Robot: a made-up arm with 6 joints. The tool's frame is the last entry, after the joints. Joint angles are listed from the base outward.
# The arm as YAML. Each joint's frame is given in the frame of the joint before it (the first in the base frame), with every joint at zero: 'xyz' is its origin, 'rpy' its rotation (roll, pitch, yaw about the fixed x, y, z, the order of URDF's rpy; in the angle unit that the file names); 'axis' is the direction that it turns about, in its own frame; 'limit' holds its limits. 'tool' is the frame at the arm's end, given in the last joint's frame.
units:
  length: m
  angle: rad
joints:
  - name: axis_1
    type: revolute
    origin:
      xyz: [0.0, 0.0, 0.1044]
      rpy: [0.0, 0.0, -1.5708]
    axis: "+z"
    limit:
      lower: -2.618
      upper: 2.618
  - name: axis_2
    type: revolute
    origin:
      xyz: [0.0, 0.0, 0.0]
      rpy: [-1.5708, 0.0, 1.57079]
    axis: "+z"
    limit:
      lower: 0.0
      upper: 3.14
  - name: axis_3
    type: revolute
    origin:
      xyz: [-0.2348, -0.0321, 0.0]
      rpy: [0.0, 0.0, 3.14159]
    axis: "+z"
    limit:
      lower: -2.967
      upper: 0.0
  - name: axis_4
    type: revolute
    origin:
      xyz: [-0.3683, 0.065, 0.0]
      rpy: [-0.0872, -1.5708, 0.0]
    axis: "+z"
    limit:
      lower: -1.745
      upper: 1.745
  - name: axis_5
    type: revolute
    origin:
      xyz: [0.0, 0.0, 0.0]
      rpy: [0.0, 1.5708, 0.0]
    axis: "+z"
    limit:
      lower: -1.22
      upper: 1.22
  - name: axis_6
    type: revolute
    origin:
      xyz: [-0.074, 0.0, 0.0]
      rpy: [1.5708, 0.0, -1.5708]
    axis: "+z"
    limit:
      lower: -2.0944
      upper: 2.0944
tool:
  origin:
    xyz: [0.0, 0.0, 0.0]
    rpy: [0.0, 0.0, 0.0]
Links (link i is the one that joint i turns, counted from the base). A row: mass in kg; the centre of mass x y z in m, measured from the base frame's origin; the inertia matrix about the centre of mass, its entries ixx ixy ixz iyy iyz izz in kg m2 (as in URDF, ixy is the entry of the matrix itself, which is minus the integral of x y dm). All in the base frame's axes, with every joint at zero. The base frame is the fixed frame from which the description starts. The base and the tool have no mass.
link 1: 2.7; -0.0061 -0.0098 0.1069; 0.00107 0 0 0.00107 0 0.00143
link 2: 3.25; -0.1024 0.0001 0.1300; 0.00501 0 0.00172 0.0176 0 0.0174
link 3: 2.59; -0.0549 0.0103 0.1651; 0.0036 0 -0.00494 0.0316 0 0.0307
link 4: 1.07; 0.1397 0.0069 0.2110; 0.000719 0 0.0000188 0.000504 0 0.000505
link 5: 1.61; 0.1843 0.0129 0.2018; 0.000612 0 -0.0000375 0.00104 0 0.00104
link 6: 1.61; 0.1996 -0.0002 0.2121; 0.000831 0 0.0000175 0.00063 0 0.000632
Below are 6 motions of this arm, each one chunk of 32 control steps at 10 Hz.
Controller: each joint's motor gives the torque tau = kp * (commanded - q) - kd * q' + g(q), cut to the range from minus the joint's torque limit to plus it. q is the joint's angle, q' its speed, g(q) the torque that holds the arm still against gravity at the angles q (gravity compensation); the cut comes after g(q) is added. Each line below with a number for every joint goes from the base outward.
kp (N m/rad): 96 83 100 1.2 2.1 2.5
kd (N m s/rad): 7.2 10 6.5 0.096 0.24 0.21
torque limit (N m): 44 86 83 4.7 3.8 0.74
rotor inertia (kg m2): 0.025 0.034 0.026 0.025 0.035 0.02
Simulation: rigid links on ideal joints. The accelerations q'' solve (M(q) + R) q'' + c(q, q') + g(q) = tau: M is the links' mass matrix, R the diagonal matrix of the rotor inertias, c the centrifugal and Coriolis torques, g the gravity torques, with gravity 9.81 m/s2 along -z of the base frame. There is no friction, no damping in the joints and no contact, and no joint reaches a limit. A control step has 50 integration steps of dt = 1/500 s. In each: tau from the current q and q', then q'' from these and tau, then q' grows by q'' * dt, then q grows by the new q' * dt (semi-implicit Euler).
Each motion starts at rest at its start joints. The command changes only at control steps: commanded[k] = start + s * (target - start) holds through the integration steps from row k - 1 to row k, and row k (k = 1, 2, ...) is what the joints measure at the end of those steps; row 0 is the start. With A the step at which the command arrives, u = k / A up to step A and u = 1 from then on. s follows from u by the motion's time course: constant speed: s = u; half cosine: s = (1 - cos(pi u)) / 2; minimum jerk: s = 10 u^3 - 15 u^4 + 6 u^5; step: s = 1 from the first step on.
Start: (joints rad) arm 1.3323 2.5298 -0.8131 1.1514 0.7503 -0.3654
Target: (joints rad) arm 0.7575 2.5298 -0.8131 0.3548 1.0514 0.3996
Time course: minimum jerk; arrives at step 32
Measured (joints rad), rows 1 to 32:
1: 1.3322 2.5298 -0.8131 1.1514 0.7504 -0.3653
2: 1.3314 2.5298 -0.8131 1.1510 0.7508 -0.3646
3: 1.3292 2.5298 -0.8131 1.1495 0.7521 -0.3622
4: 1.3248 2.5298 -0.8131 1.1459 0.7544 -0.3571
5: 1.3176 2.5298 -0.8132 1.1389 0.7579 -0.3482
6: 1.3075 2.5298 -0.8132 1.1275 0.7628 -0.3353
7: 1.2942 2.5297 -0.8133 1.1111 0.7691 -0.3180
8: 1.2777 2.5296 -0.8134 1.0893 0.7769 -0.2964
9: 1.2580 2.5296 -0.8134 1.0623 0.7863 -0.2705
10: 1.2352 2.5295 -0.8135 1.0304 0.7973 -0.2404
11: 1.2097 2.5295 -0.8135 0.9943 0.8097 -0.2066
12: 1.1817 2.5295 -0.8136 0.9546 0.8236 -0.1694
13: 1.1516 2.5294 -0.8136 0.9119 0.8386 -0.1294
14: 1.1198 2.5294 -0.8137 0.8669 0.8545 -0.0871
15: 1.0869 2.5294 -0.8137 0.8201 0.8713 -0.0432
16: 1.0534 2.5294 -0.8137 0.7722 0.8885 0.0017
17: 1.0197 2.5294 -0.8137 0.7238 0.9060 0.0468
18: 0.9864 2.5294 -0.8137 0.6755 0.9234 0.0914
19: 0.9540 2.5294 -0.8136 0.6281 0.9407 0.1349
20: 0.9231 2.5294 -0.8136 0.5823 0.9574 0.1766
21: 0.8940 2.5295 -0.8135 0.5388 0.9733 0.2159
22: 0.8671 2.5295 -0.8134 0.4985 0.9882 0.2521
23: 0.8429 2.5296 -0.8133 0.4621 1.0019 0.2848
24: 0.8216 2.5297 -0.8132 0.4300 1.0141 0.3136
25: 0.8034 2.5297 -0.8131 0.4028 1.0247 0.3383
26: 0.7885 2.5298 -0.8131 0.3808 1.0335 0.3586
27: 0.7768 2.5298 -0.8130 0.3639 1.0406 0.3746
28: 0.7682 2.5298 -0.8130 0.3522 1.0459 0.3863
29: 0.7624 2.5298 -0.8130 0.3452 1.0495 0.3942
30: 0.7590 2.5298 -0.8130 0.3425 1.0517 0.3986
31: 0.7576 2.5298 -0.8130 0.3434 1.0526 0.4004
32: 0.7573 2.5298 -0.8130 0.3468 1.0526 0.4005

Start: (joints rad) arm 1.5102 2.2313 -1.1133 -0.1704 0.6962 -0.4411
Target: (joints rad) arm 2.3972 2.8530 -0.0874 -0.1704 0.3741 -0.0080
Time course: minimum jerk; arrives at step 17
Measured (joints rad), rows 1 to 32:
1: 1.5109 2.2313 -1.1125 -0.1711 0.6953 -0.4407
2: 1.5159 2.2317 -1.1064 -0.1757 0.6893 -0.4375
3: 1.5324 2.2356 -1.0881 -0.1880 0.6724 -0.4281
4: 1.5671 2.2485 -1.0513 -0.2065 0.6411 -0.4103
5: 1.6239 2.2760 -0.9924 -0.2213 0.5949 -0.3838
6: 1.7021 2.3207 -0.9113 -0.2174 0.5357 -0.3500
7: 1.7958 2.3817 -0.8108 -0.1837 0.4695 -0.3110
8: 1.8944 2.4541 -0.6960 -0.1245 0.4089 -0.2681
9: 1.9889 2.5316 -0.5740 -0.0640 0.3716 -0.2222
10: 2.0780 2.6076 -0.4529 -0.0310 0.3675 -0.1744
11: 2.1619 2.6768 -0.3406 -0.0380 0.3917 -0.1280
12: 2.2376 2.7361 -0.2438 -0.0795 0.4292 -0.0868
13: 2.3008 2.7837 -0.1674 -0.1387 0.4650 -0.0534
14: 2.3482 2.8191 -0.1143 -0.1964 0.4892 -0.0289
15: 2.3786 2.8421 -0.0840 -0.2366 0.4976 -0.0137
16: 2.3934 2.8540 -0.0734 -0.2512 0.4895 -0.0068
17: 2.3974 2.8572 -0.0761 -0.2403 0.4658 -0.0057
18: 2.3975 2.8557 -0.0837 -0.2111 0.4287 -0.0072
19: 2.3972 2.8532 -0.0894 -0.1761 0.3862 -0.0084
20: 2.3970 2.8517 -0.0914 -0.1478 0.3514 -0.0084
21: 2.3969 2.8514 -0.0908 -0.1339 0.3341 -0.0079
22: 2.3970 2.8518 -0.0893 -0.1357 0.3354 -0.0075
23: 2.3971 2.8524 -0.0880 -0.1486 0.3490 -0.0075
24: 2.3972 2.8529 -0.0871 -0.1652 0.3661 -0.0078
25: 2.3973 2.8533 -0.0866 -0.1791 0.3798 -0.0081
26: 2.3973 2.8534 -0.0865 -0.1863 0.3869 -0.0083
27: 2.3973 2.8534 -0.0867 -0.1864 0.3874 -0.0083
28: 2.3973 2.8533 -0.0870 -0.1811 0.3836 -0.0082
29: 2.3972 2.8531 -0.0874 -0.1737 0.3782 -0.0080
30: 2.3972 2.8530 -0.0876 -0.1673 0.3734 -0.0080
31: 2.3972 2.8529 -0.0877 -0.1636 0.3705 -0.0079
32: 2.3972 2.8529 -0.0877 -0.1632 0.3697 -0.0079

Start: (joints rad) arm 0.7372 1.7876 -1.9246 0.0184 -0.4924 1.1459
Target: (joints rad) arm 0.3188 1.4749 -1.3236 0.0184 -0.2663 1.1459
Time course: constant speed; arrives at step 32
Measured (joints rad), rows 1 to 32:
1: 0.7329 1.7800 -1.9110 0.0135 -0.4939 1.1458
2: 0.7213 1.7710 -1.8926 0.0031 -0.4938 1.1455
3: 0.7050 1.7625 -1.8732 -0.0045 -0.4893 1.1453
4: 0.6883 1.7543 -1.8534 -0.0028 -0.4796 1.1453
5: 0.6733 1.7460 -1.8338 0.0076 -0.4667 1.1456
6: 0.6601 1.7373 -1.8145 0.0209 -0.4530 1.1459
7: 0.6479 1.7281 -1.7955 0.0305 -0.4410 1.1463
8: 0.6356 1.7185 -1.7768 0.0331 -0.4317 1.1464
9: 0.6228 1.7084 -1.7583 0.0294 -0.4251 1.1464
10: 0.6097 1.6981 -1.7398 0.0226 -0.4206 1.1461
11: 0.5965 1.6878 -1.7213 0.0163 -0.4167 1.1459
12: 0.5834 1.6775 -1.7028 0.0127 -0.4126 1.1457
13: 0.5703 1.6675 -1.6841 0.0122 -0.4074 1.1457
14: 0.5573 1.6576 -1.6653 0.0142 -0.4010 1.1457
15: 0.5442 1.6479 -1.6464 0.0171 -0.3936 1.1458
16: 0.5311 1.6383 -1.6275 0.0197 -0.3855 1.1459
17: 0.5179 1.6287 -1.6086 0.0212 -0.3772 1.1460
18: 0.5048 1.6191 -1.5897 0.0215 -0.3691 1.1460
19: 0.4918 1.6094 -1.5708 0.0207 -0.3613 1.1460
20: 0.4787 1.5997 -1.5520 0.0194 -0.3540 1.1460
21: 0.4657 1.5899 -1.5333 0.0182 -0.3470 1.1459
22: 0.4526 1.5801 -1.5145 0.0174 -0.3403 1.1459
23: 0.4396 1.5702 -1.4958 0.0173 -0.3338 1.1459
24: 0.4265 1.5604 -1.4770 0.0177 -0.3271 1.1459
25: 0.4134 1.5505 -1.4583 0.0183 -0.3204 1.1459
26: 0.4003 1.5407 -1.4395 0.0189 -0.3134 1.1459
27: 0.3872 1.5310 -1.4207 0.0192 -0.3064 1.1459
28: 0.3741 1.5212 -1.4019 0.0193 -0.2992 1.1459
29: 0.3610 1.5114 -1.3831 0.0192 -0.2920 1.1459
30: 0.3480 1.5017 -1.3643 0.0189 -0.2847 1.1459
31: 0.3349 1.4919 -1.3455 0.0186 -0.2776 1.1459
32: 0.3218 1.4822 -1.3267 0.0184 -0.2705 1.1459

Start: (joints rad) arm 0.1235 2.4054 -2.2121 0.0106 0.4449 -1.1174
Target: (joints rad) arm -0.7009 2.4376 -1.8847 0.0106 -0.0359 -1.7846
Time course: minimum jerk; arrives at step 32
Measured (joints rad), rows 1 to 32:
1: 0.1234 2.4054 -2.2120 0.0107 0.4448 -1.1175
2: 0.1230 2.4052 -2.2116 0.0113 0.4444 -1.1182
3: 0.1213 2.4050 -2.2104 0.0133 0.4429 -1.1203
4: 0.1172 2.4046 -2.2081 0.0175 0.4396 -1.1250
5: 0.1093 2.4043 -2.2043 0.0236 0.4340 -1.1328
6: 0.0966 2.4042 -2.1987 0.0305 0.4256 -1.1442
7: 0.0785 2.4044 -2.1913 0.0364 0.4145 -1.1592
8: 0.0549 2.4050 -2.1819 0.0397 0.4005 -1.1780
9: 0.0259 2.4061 -2.1706 0.0395 0.3838 -1.2005
10: -0.0078 2.4076 -2.1575 0.0359 0.3647 -1.2265
11: -0.0457 2.4095 -2.1427 0.0302 0.3434 -1.2560
12: -0.0871 2.4116 -2.1265 0.0238 0.3202 -1.2883
13: -0.1315 2.4140 -2.1091 0.0182 0.2956 -1.3232
14: -0.1782 2.4164 -2.0908 0.0142 0.2697 -1.3601
15: -0.2265 2.4188 -2.0718 0.0119 0.2429 -1.3984
16: -0.2759 2.4211 -2.0526 0.0110 0.2155 -1.4374
17: -0.3255 2.4234 -2.0333 0.0106 0.1879 -1.4767
18: -0.3746 2.4256 -2.0143 0.0102 0.1604 -1.5156
19: -0.4224 2.4276 -1.9957 0.0096 0.1336 -1.5536
20: -0.4681 2.4296 -1.9780 0.0088 0.1079 -1.5899
21: -0.5111 2.4315 -1.9613 0.0079 0.0838 -1.6242
22: -0.5505 2.4332 -1.9459 0.0072 0.0618 -1.6558
23: -0.5859 2.4348 -1.9320 0.0070 0.0420 -1.6844
24: -0.6170 2.4362 -1.9198 0.0073 0.0247 -1.7096
25: -0.6433 2.4375 -1.9094 0.0078 0.0098 -1.7312
26: -0.6647 2.4385 -1.9008 0.0086 -0.0025 -1.7489
27: -0.6814 2.4392 -1.8942 0.0093 -0.0125 -1.7629
28: -0.6933 2.4397 -1.8894 0.0098 -0.0201 -1.7731
29: -0.7009 2.4399 -1.8862 0.0102 -0.0258 -1.7800
30: -0.7046 2.4398 -1.8845 0.0103 -0.0296 -1.7839
31: -0.7054 2.4395 -1.8840 0.0104 -0.0320 -1.7854
32: -0.7040 2.4390 -1.8841 0.0104 -0.0336 -1.7855

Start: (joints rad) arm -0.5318 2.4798 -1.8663 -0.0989 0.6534 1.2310
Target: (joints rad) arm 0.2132 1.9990 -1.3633 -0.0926 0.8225 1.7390
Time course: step
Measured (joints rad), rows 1 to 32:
1: -0.3822 2.2194 -1.4726 -0.3054 0.5163 1.4093
2: 0.0227 2.1240 -1.3855 -0.6274 0.6657 1.7088
3: 0.3472 2.0641 -1.4055 -0.6012 0.6309 1.8182
4: 0.4514 2.0012 -1.4020 -0.1792 0.4408 1.7808
5: 0.3917 1.9709 -1.3968 0.3497 0.3969 1.7320
6: 0.2656 1.9663 -1.3953 0.6511 0.5194 1.7236
7: 0.1690 1.9719 -1.3868 0.6147 0.6416 1.7351
8: 0.1449 1.9817 -1.3739 0.3047 0.7148 1.7440
9: 0.1745 1.9958 -1.3601 -0.1042 0.7838 1.7448
10: 0.2107 2.0098 -1.3501 -0.4055 0.8536 1.7398
11: 0.2247 2.0159 -1.3493 -0.4970 0.8904 1.7342
12: 0.2192 2.0126 -1.3551 -0.4123 0.8883 1.7328
13: 0.2098 2.0055 -1.3611 -0.2467 0.8663 1.7356
14: 0.2068 1.9994 -1.3649 -0.0855 0.8404 1.7393
15: 0.2108 1.9960 -1.3666 0.0248 0.8183 1.7413
16: 0.2167 1.9949 -1.3668 0.0717 0.8045 1.7414
17: 0.2200 1.9952 -1.3661 0.0629 0.8007 1.7405
18: 0.2194 1.9965 -1.3647 0.0160 0.8052 1.7397
19: 0.2162 1.9981 -1.3634 -0.0478 0.8137 1.7392
20: 0.2127 1.9995 -1.3624 -0.1087 0.8225 1.7388
21: 0.2104 2.0004 -1.3620 -0.1518 0.8290 1.7386
22: 0.2097 2.0005 -1.3622 -0.1693 0.8319 1.7384
23: 0.2103 2.0000 -1.3627 -0.1618 0.8312 1.7384
24: 0.2116 1.9994 -1.3632 -0.1367 0.8282 1.7386
25: 0.2130 1.9989 -1.3635 -0.1046 0.8244 1.7388
26: 0.2140 1.9987 -1.3637 -0.0763 0.8213 1.7391
27: 0.2146 1.9986 -1.3636 -0.0589 0.8195 1.7393
28: 0.2146 1.9987 -1.3636 -0.0550 0.8193 1.7394
29: 0.2143 1.9988 -1.3634 -0.0626 0.8201 1.7393
30: 0.2137 1.9989 -1.3633 -0.0770 0.8213 1.7392
31: 0.2132 1.9990 -1.3632 -0.0925 0.8225 1.7390
32: 0.2127 1.9991 -1.3632 -0.1044 0.8233 1.7389

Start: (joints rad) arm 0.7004 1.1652 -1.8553 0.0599 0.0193 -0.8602
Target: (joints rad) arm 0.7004 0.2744 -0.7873 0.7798 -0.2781 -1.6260
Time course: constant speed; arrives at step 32
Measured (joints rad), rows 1 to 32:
1: 0.7004 1.1490 -1.8287 0.0664 0.0096 -0.8699
2: 0.7004 1.1274 -1.7942 0.0819 0.0006 -0.8931
3: 0.7004 1.1037 -1.7592 0.1047 -0.0034 -0.9219
4: 0.7004 1.0779 -1.7252 0.1319 -0.0049 -0.9493
5: 0.7004 1.0504 -1.6921 0.1605 -0.0080 -0.9738
6: 0.7004 1.0215 -1.6596 0.1883 -0.0158 -0.9968
7: 0.7005 0.9921 -1.6272 0.2141 -0.0284 -1.0197
8: 0.7005 0.9627 -1.5948 0.2379 -0.0442 -1.0433
9: 0.7004 0.9336 -1.5620 0.2600 -0.0605 -1.0673
10: 0.7004 0.9051 -1.5288 0.2814 -0.0751 -1.0913
11: 0.7004 0.8771 -1.4953 0.3025 -0.0867 -1.1153
12: 0.7004 0.8495 -1.4616 0.3239 -0.0954 -1.1393
13: 0.7004 0.8221 -1.4278 0.3457 -0.1021 -1.1633
14: 0.7004 0.7948 -1.3940 0.3679 -0.1080 -1.1872
15: 0.7004 0.7674 -1.3604 0.3903 -0.1143 -1.2112
16: 0.7004 0.7398 -1.3269 0.4129 -0.1217 -1.2352
17: 0.7004 0.7120 -1.2935 0.4355 -0.1304 -1.2591
18: 0.7004 0.6840 -1.2602 0.4582 -0.1403 -1.2830
19: 0.7004 0.6559 -1.2270 0.4809 -0.1508 -1.3069
20: 0.7004 0.6279 -1.1937 0.5035 -0.1615 -1.3308
21: 0.7004 0.5999 -1.1604 0.5261 -0.1719 -1.3547
22: 0.7004 0.5720 -1.1270 0.5487 -0.1818 -1.3787
23: 0.7004 0.5442 -1.0936 0.5711 -0.1912 -1.4026
24: 0.7004 0.5164 -1.0601 0.5935 -0.2001 -1.4265
25: 0.7004 0.4886 -1.0267 0.6159 -0.2089 -1.4505
26: 0.7004 0.4609 -0.9933 0.6383 -0.2176 -1.4744
27: 0.7004 0.4331 -0.9599 0.6607 -0.2266 -1.4984
28: 0.7004 0.4052 -0.9265 0.6831 -0.2357 -1.5223
29: 0.7004 0.3774 -0.8931 0.7056 -0.2451 -1.5462
30: 0.7004 0.3495 -0.8597 0.7281 -0.2545 -1.5701
31: 0.7004 0.3217 -0.8264 0.7506 -0.2640 -1.5941
32: 0.7004 0.2938 -0.7930 0.7731 -0.2735 -1.6180

